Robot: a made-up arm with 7 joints.
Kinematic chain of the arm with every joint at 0, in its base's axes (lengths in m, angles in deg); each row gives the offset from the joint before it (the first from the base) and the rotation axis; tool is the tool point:
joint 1: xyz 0 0 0.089 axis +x
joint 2: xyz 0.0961 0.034 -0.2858 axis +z
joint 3: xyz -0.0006 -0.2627 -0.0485 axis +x
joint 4: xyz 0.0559 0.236 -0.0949 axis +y
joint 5: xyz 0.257 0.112 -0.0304 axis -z
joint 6: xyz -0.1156 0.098 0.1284 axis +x
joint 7: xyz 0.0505 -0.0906 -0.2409 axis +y
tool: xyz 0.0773 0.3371 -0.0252
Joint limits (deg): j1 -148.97..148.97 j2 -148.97..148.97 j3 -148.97..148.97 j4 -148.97..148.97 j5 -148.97..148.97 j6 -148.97..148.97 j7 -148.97..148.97
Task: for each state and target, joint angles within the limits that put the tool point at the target. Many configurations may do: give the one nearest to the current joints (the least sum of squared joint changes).
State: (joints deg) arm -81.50 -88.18 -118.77 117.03 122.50 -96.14 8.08
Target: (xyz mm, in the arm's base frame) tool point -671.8 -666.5 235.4
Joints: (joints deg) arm -94.65 -82.05 -126.92 113.49 148.97 -117.04 20.07
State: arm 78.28 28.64 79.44 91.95 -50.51 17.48 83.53
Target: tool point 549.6 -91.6 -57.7
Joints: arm 82.12 52.95 101.35 102.75 -69.49 40.23 87.36
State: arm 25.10 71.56 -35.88 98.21 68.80 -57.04 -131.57
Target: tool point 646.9 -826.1 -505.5
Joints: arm -30.03 61.33 -77.57 92.52 79.40 -29.14 -130.88
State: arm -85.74 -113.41 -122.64 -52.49 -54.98 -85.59 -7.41
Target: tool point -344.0 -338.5 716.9
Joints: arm -118.14 -93.34 -124.56 -42.45 -61.13 -82.13 -5.53
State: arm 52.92 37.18 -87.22 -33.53 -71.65 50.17 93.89
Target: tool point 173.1 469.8 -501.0
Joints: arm 67.29 42.85 -82.60 -28.33 -82.69 52.77 96.11
